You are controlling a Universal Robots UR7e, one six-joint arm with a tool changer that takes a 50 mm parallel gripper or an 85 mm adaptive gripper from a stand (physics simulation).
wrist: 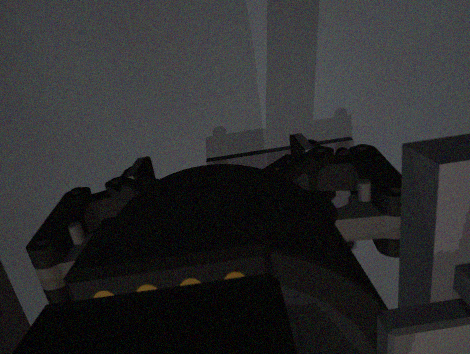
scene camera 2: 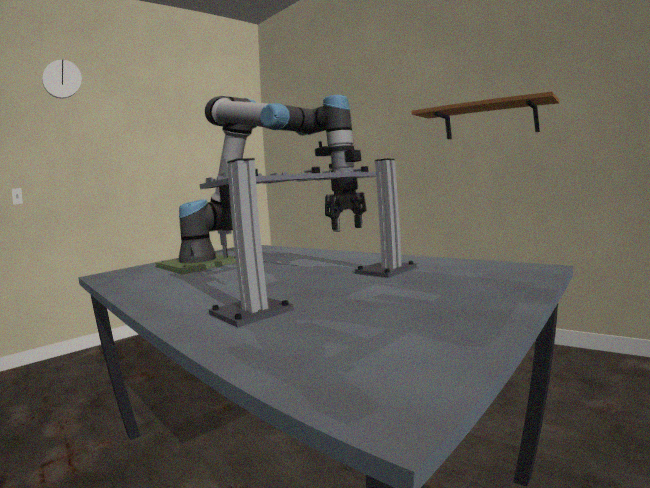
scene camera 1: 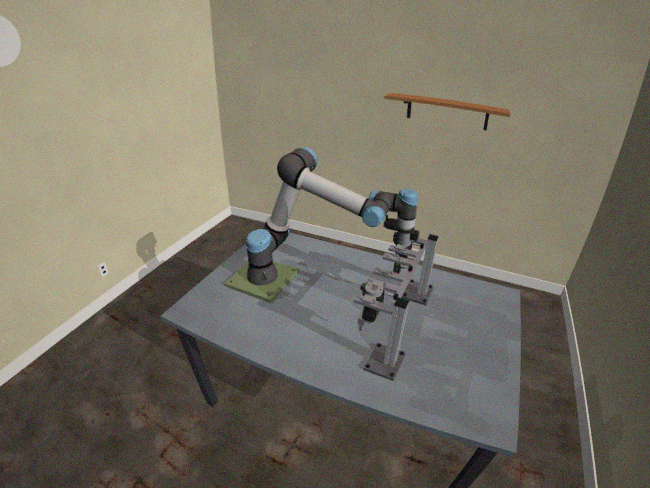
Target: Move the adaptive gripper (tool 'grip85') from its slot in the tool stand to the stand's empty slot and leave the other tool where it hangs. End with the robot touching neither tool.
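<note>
The adaptive gripper hangs fingers down at the far slot of the tool stand. Its two fingers stand apart with nothing between them, so it is open. The arm's flange sits on top of it, with no gap visible in scene camera 2. A slot fork shows beside the gripper at the right of the wrist view. The other tool hangs at the near end of the stand, apart from the arm. The empty slot lies between the two tools; forks partly hide it in scene camera 1.
The near upright post and its foot plate stand on the table. The green base plate carries the robot. A wall shelf is behind, away from the arm.
</note>
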